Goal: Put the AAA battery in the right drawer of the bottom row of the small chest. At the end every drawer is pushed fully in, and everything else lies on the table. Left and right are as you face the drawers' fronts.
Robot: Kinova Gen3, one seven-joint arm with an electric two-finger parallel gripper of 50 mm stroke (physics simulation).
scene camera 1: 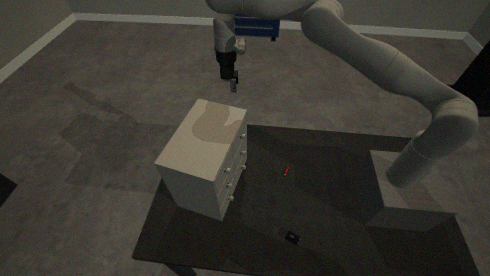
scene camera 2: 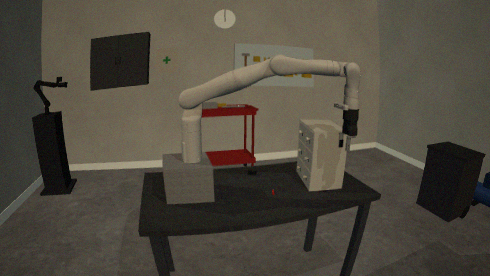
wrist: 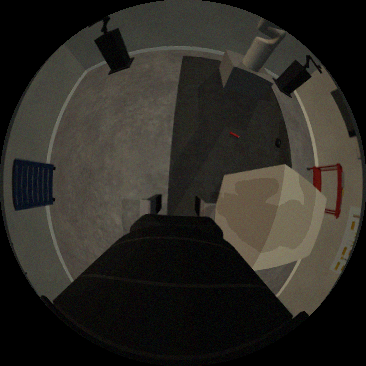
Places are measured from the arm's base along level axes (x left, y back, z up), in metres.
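Pixels of known places: gripper, fingertip midpoint: (scene camera 1: 234,87) (scene camera 2: 344,148) (wrist: 177,201); arm's base, origin of the base link: (scene camera 1: 399,176) (scene camera 2: 192,159) (wrist: 250,65).
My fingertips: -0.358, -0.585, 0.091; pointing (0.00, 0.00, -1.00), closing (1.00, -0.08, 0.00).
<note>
For each thing: its middle in the pictures, then the offset to it from my fingertips, as dx, dy, dz. "spot": a spot on its surface instead. Level surfaces: height alone.
- dark table, its level: dz -0.263
- small cream chest, body centre: (wrist: 270,214) (scene camera 1: 210,160) (scene camera 2: 320,153) +0.288, -0.081, -0.111
- bottom right drawer's knob, surface spot: (scene camera 1: 243,167) (scene camera 2: 304,175) spot: +0.256, +0.040, -0.206
- small black object, body centre: (scene camera 1: 293,237) (scene camera 2: 251,172) (wrist: 277,141) +0.518, +0.224, -0.255
The AAA battery, small and red (scene camera 1: 286,171) (scene camera 2: 273,191) (wrist: 234,134), lies on the dark table (scene camera 1: 320,200) (scene camera 2: 240,215) (wrist: 200,115), apart from the chest, on the side its fronts face. The small cream chest (scene camera 1: 192,187) (scene camera 2: 327,155) (wrist: 250,215) has two columns of three drawers, which look shut. The bottom right drawer's knob (scene camera 1: 243,167) (scene camera 2: 304,178) is visible; the fronts are hidden in the wrist view. My gripper (scene camera 1: 235,84) (scene camera 2: 345,143) (wrist: 177,201) is open and empty, pointing down beside the chest, past the table's edge and well away from the battery.
A small black object (scene camera 1: 293,237) (scene camera 2: 252,172) (wrist: 278,143) lies on the table on the chest's left-hand side. The arm's grey base block (scene camera 1: 410,217) (scene camera 2: 189,182) stands across the table from the chest. A red cart (scene camera 2: 230,111) stands behind the table.
</note>
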